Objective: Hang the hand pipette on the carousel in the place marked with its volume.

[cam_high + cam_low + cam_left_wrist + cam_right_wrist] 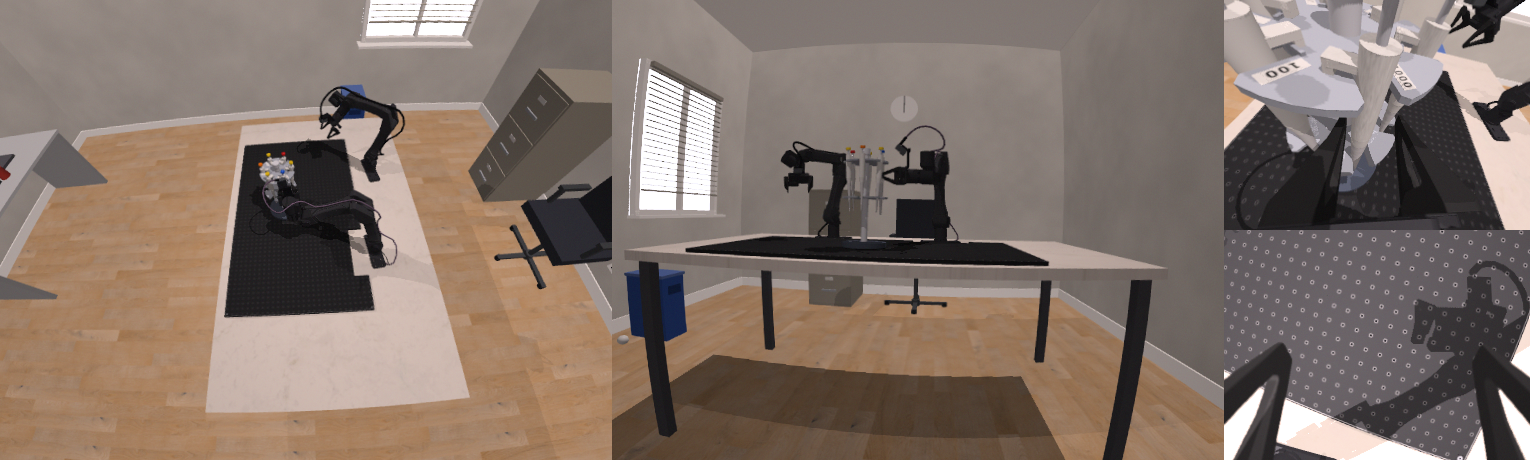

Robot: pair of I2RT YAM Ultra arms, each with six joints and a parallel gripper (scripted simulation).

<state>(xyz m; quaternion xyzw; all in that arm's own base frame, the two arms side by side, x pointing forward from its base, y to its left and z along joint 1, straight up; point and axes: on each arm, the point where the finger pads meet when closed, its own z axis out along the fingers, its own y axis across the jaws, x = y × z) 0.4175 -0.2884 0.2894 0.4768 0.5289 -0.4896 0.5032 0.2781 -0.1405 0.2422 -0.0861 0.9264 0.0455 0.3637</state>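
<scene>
My left hand is 20 mm short of the hand pipette and 20 mm above it.
</scene>
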